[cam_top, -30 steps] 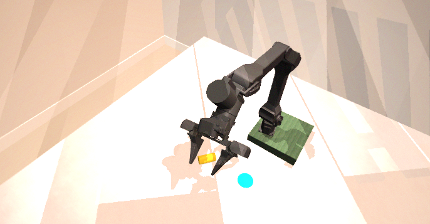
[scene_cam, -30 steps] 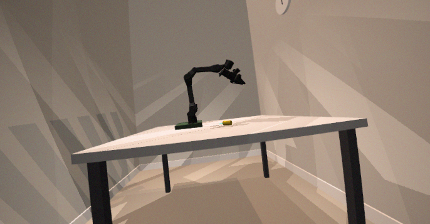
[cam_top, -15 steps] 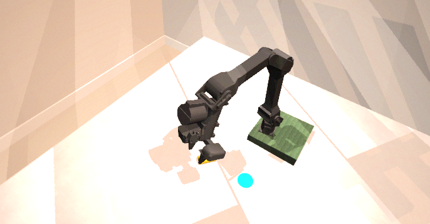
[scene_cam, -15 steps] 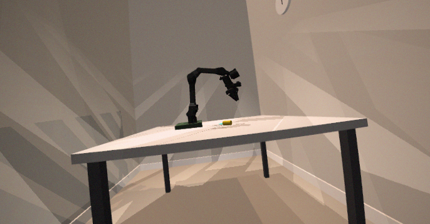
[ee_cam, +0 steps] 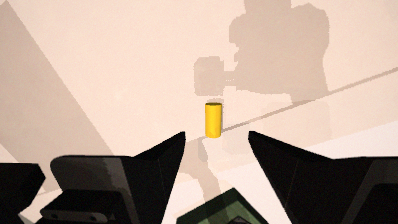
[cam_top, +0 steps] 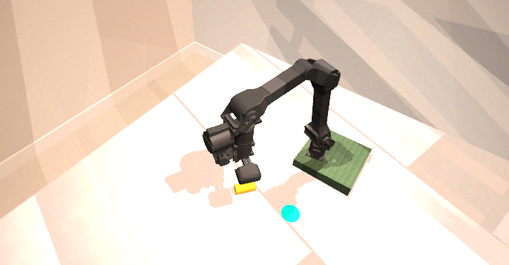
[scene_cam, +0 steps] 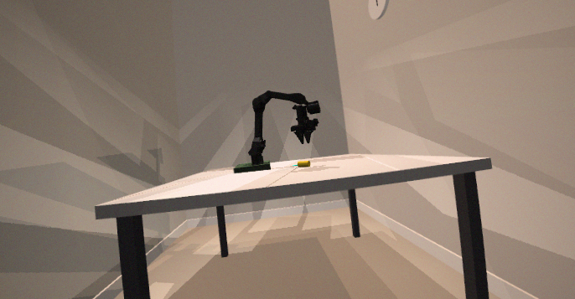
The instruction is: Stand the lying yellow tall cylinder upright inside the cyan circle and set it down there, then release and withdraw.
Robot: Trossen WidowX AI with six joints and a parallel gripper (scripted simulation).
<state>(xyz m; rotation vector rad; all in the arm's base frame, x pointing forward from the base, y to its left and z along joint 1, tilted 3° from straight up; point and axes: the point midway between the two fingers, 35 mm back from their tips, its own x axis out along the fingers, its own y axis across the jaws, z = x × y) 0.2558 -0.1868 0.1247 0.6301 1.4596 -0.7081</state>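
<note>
My gripper tip is now 11 cm above the yellow cylinder, 2 cm to the right of it and 2 cm past it. Also, from my gripper tip: cyan circle (18 cm to the left, 13 cm below).
</note>
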